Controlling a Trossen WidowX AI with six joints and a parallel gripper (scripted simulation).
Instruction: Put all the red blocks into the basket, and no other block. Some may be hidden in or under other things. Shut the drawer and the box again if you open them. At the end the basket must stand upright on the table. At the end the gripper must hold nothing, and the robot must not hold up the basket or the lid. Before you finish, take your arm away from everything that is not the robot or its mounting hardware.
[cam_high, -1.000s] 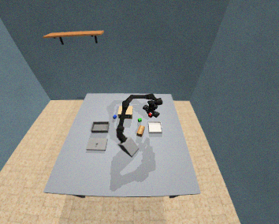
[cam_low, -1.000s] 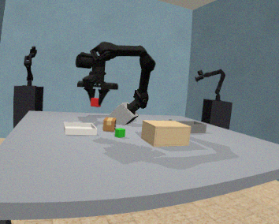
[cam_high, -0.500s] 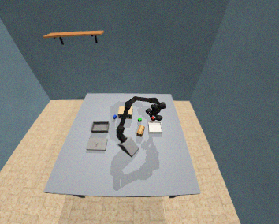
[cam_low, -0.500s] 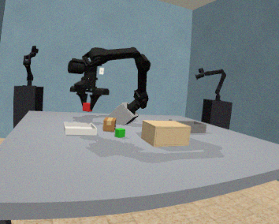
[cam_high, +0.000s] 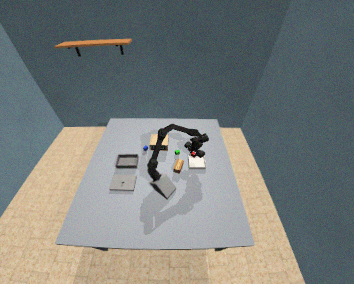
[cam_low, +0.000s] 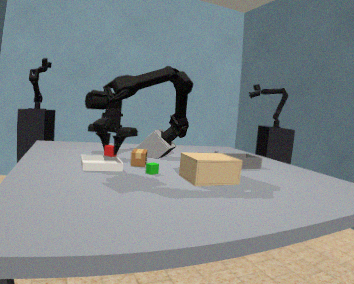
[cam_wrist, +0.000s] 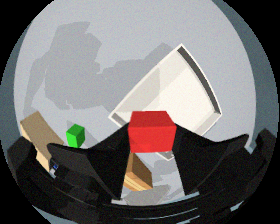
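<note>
The grey lid lies 40 cm behind my hand, 49 cm to the left of it and 7 cm below it. Also, from my hand: white shallow basket 2 cm behind, 4 cm to the right, 8 cm below; small brown box 13 cm behind, 10 cm to the left, 6 cm below; drawer unit 8 cm ahead, 35 cm to the left, 5 cm below.
</note>
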